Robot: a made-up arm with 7 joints. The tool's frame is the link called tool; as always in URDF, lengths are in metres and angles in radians. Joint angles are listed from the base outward.
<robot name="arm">
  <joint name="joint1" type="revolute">
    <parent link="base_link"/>
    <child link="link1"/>
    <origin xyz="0 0 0.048"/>
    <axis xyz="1 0 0"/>
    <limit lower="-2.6" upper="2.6"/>
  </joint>
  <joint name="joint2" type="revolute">
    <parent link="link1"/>
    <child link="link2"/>
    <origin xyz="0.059 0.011 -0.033"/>
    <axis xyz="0 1 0"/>
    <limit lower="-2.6" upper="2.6"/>
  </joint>
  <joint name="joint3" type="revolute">
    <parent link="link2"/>
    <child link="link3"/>
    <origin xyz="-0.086 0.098 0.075"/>
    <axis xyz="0 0 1"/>
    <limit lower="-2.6" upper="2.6"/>
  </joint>
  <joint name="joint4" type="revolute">
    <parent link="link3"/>
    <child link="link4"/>
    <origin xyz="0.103 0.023 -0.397"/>
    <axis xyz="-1 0 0"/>
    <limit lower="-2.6" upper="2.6"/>
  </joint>
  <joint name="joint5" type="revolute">
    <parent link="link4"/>
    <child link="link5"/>
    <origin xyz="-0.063 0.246 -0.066"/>
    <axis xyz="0 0 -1"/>
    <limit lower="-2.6" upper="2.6"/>
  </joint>
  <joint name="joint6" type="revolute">
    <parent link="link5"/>
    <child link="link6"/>
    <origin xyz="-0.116 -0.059 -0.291"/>
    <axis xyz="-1 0 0"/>
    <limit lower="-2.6" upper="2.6"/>
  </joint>
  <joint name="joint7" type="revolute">
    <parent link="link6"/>
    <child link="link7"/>
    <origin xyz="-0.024 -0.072 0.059"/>
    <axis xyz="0 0 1"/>
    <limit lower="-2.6" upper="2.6"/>
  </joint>
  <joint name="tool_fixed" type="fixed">
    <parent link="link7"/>
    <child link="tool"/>
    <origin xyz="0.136 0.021 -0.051"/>
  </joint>
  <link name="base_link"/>
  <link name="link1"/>
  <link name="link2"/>
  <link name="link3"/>
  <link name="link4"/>
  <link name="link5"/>
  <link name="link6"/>
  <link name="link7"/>
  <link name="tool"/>
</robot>
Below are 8 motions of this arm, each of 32 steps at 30 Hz.
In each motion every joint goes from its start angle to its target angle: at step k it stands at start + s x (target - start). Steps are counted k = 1, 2, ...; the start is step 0. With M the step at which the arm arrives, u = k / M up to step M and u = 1 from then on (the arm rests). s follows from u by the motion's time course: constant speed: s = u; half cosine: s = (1 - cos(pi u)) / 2; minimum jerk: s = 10 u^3 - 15 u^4 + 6 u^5.
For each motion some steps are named. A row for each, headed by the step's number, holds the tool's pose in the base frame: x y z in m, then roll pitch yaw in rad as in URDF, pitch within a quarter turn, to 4 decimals.
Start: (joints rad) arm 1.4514 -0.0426 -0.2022 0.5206 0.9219 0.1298 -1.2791
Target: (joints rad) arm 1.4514 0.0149 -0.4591 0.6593 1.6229 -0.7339 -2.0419
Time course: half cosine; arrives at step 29
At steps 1, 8, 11, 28, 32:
1: -0.2042 0.7395 0.1108 -0.8022 0.4586 -2.5088
8: -0.2295 0.7860 0.1316 -0.8920 0.3133 -2.8008
11: -0.2396 0.8275 0.1491 -0.9186 0.1860 -3.0151
28: -0.1580 1.0278 0.1738 -0.6298 -0.2088 2.2023
32: -0.1574 1.0285 0.1736 -0.6278 -0.2088 2.1975

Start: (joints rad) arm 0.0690 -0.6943 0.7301 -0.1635 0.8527 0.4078 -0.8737
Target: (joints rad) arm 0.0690 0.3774 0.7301 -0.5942 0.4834 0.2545 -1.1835
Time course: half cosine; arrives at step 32
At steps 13, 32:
13: -0.0882 0.2254 -0.6097 0.0614 -0.1046 -0.9642
32: -0.4628 0.2303 -0.3392 -0.4648 0.6213 -1.0662

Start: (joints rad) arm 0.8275 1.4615 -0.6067 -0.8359 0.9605 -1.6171 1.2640
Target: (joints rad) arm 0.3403 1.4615 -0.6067 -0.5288 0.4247 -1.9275 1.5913
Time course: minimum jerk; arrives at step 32
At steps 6, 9, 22, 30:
6: -0.2305 0.4777 0.3148 0.7935 0.2632 -1.1312
9: -0.2458 0.4864 0.2984 0.8328 0.1910 -1.0998
22: -0.3684 0.5098 0.1641 1.0321 -0.3129 -0.9114
30: -0.4008 0.5026 0.1289 1.0639 -0.4272 -0.8681

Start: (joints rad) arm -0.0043 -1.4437 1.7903 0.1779 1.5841 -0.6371 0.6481
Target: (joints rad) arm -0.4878 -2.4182 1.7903 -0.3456 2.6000 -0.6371 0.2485
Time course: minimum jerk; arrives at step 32
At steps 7, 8, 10, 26, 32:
7: 0.7343 0.0342 -0.3689 -1.5183 -0.7659 2.1947
8: 0.7420 0.0279 -0.3551 -1.5457 -0.7829 2.2134
10: 0.7599 0.0136 -0.3192 -1.6202 -0.8242 2.2697
26: 0.8213 0.0260 0.0489 -2.6243 -0.9445 -2.8622
32: 0.8184 0.0363 0.0683 -2.6787 -0.9328 -2.7786

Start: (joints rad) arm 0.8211 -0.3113 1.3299 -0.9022 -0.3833 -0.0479 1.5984
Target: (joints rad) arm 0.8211 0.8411 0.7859 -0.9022 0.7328 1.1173 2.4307
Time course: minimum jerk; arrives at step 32
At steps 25, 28, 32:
25: -0.5595 0.0840 0.4178 -0.4526 -0.9054 -2.6060
28: -0.5296 0.0655 0.4658 -0.4078 -0.9578 -2.5307
32: -0.5202 0.0610 0.4789 -0.3983 -0.9730 -2.5060

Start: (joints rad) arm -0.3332 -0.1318 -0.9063 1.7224 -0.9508 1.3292 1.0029
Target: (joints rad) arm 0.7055 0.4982 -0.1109 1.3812 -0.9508 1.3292 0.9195
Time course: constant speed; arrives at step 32
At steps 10, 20, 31, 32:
10: -0.2754 -0.2183 -0.4233 2.2547 0.5256 -2.0664
20: -0.2743 -0.0844 -0.4719 1.8591 0.9030 -2.0665
31: -0.2882 0.1123 -0.4717 0.7850 1.3079 -2.7758
32: -0.2908 0.1316 -0.4670 0.5704 1.3208 -2.9592

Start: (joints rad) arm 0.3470 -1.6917 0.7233 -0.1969 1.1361 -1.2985 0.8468
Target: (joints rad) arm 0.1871 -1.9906 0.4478 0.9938 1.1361 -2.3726 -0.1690
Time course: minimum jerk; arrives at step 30
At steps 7, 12, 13, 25, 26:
7: 0.7143 0.3991 -0.0918 -2.5362 -0.5647 -2.5916
12: 0.7974 0.2742 0.0140 -2.4449 -0.4128 -2.5623
13: 0.8103 0.2399 0.0430 -2.4090 -0.3841 -2.5613
25: 0.7496 -0.0886 0.3151 -1.9585 -0.3313 -2.7443
26: 0.7436 -0.0962 0.3210 -1.9466 -0.3347 -2.7553

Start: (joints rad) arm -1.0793 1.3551 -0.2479 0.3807 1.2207 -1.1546 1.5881
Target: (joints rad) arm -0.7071 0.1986 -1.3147 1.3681 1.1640 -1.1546 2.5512
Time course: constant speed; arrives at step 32
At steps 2, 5, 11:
2: -0.6864 0.0168 -0.3622 -1.1663 0.5556 -0.0340
5: -0.6879 -0.0674 -0.3838 -1.2456 0.6451 0.0354
11: -0.6628 -0.2156 -0.4311 -1.4443 0.8031 0.0594

